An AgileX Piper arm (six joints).
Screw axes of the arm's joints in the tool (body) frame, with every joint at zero. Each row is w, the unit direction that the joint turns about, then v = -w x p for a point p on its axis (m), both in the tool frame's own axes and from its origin. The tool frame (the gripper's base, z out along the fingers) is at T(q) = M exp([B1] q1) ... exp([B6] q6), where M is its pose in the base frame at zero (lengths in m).
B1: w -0.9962 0 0.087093 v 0 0.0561 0
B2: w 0 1 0 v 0.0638 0 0.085
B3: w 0 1 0 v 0.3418 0 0.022
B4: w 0 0 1 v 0 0 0
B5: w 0 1 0 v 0.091 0 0
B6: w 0 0 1 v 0 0 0
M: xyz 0.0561 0 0.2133 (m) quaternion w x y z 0.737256 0 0.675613 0
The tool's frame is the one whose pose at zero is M.
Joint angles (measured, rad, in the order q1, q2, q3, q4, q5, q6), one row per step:
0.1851, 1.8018, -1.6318, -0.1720, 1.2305, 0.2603
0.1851, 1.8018, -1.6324, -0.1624, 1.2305, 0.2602
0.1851, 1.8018, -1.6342, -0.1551, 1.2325, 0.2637
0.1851, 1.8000, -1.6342, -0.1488, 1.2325, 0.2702
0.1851, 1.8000, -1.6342, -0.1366, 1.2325, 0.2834
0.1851, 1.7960, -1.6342, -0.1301, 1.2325, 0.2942
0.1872, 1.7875, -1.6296, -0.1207, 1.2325, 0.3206
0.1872, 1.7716, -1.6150, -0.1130, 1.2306, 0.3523
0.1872, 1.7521, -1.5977, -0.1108, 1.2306, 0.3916
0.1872, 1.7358, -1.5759, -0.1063, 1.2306, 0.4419
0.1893, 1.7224, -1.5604, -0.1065, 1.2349, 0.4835
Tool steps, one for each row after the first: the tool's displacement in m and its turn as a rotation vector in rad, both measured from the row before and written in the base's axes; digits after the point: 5 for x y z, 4 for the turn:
-0.00011, 0.00081, 0.00003, 0.0095, 0.0012, -0.0007
-0.00014, 0.00059, 0.00035, 0.0081, 0.0012, -0.0043
-0.00043, 0.00046, 0.00060, 0.0083, -0.0012, -0.0067
-0.00020, 0.00102, -0.00015, 0.0156, 0.0011, -0.0136
-0.00082, 0.00041, 0.00143, 0.0101, -0.0036, -0.0108
-0.00219, 0.00120, 0.00182, 0.0173, -0.0039, -0.0239
-0.00405, -0.00009, 0.00186, 0.0171, -0.0036, -0.0307
-0.00503, -0.00076, 0.00237, 0.0137, -0.0039, -0.0378
-0.00487, -0.00053, -0.00015, 0.0176, 0.0037, -0.0485
-0.00425, -0.00008, 0.00043, 0.0100, 0.0042, -0.0383

